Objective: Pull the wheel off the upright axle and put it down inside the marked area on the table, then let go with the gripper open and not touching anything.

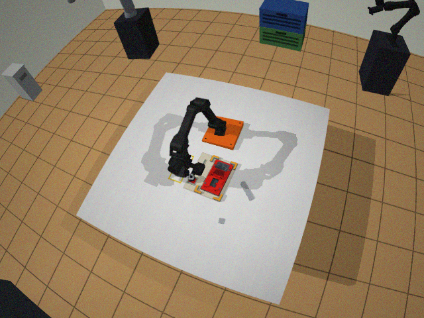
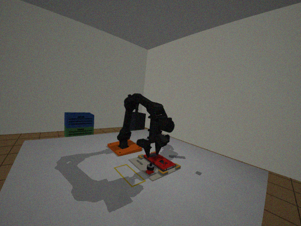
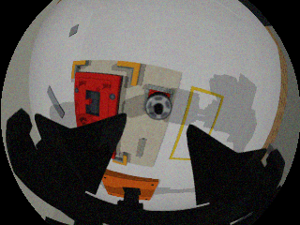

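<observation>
Now: gripper tip 7 cm above the upright axle and 1 cm past it. From my gripper tip the other things lie so: grey bar: 31 cm to the left, 10 cm below.
</observation>
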